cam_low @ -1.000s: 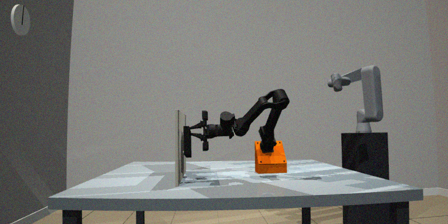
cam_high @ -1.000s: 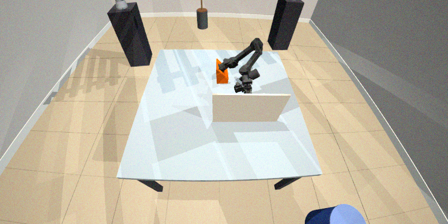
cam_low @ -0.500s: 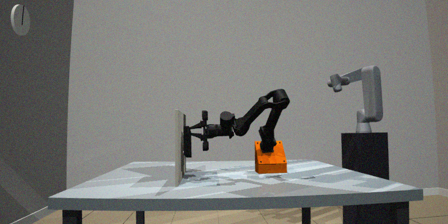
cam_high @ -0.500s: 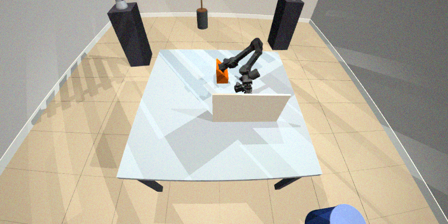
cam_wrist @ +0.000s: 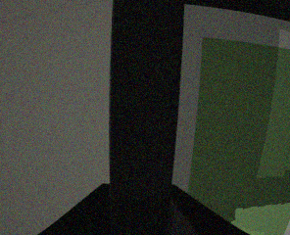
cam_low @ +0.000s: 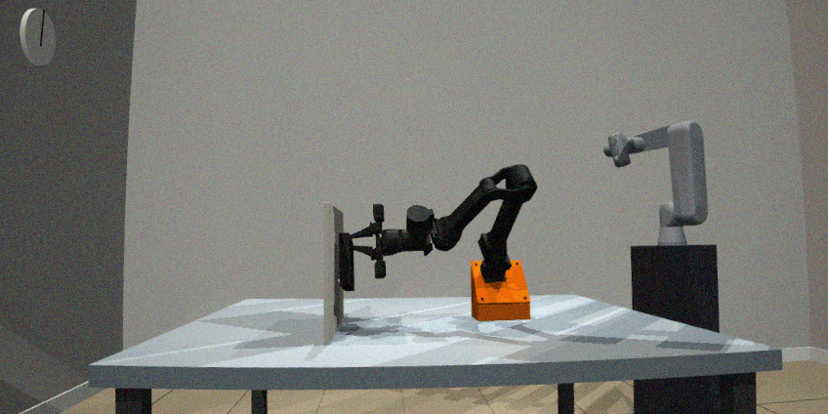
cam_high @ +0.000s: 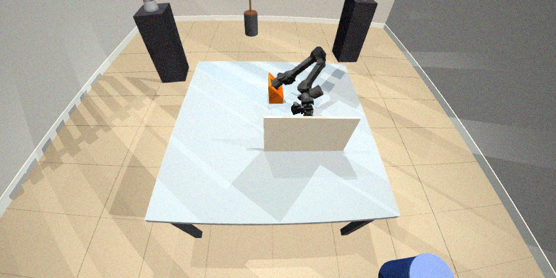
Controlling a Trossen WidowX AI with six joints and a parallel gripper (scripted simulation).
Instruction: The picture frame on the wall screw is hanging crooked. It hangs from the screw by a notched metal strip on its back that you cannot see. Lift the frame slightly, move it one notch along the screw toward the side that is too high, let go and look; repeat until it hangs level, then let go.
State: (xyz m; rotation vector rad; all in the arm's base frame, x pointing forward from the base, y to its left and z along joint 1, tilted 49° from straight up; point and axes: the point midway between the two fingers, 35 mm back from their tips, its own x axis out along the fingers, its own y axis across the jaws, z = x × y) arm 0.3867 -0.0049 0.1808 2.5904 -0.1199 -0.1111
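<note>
Right now my gripper tip is 50 mm above the picture frame. The rest, counted from my gripper tip: wall panel (70 mm below, 20 mm ahead).
</note>
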